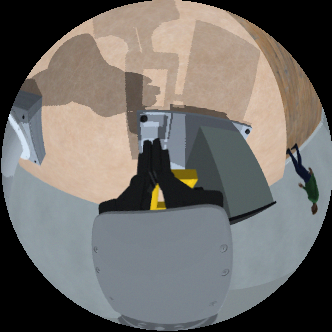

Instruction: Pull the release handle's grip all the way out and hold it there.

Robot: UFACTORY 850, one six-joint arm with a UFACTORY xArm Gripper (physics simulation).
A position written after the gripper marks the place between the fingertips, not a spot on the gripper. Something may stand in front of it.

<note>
In view: the gripper (154, 147) and a metal base plate (176, 130).
</note>
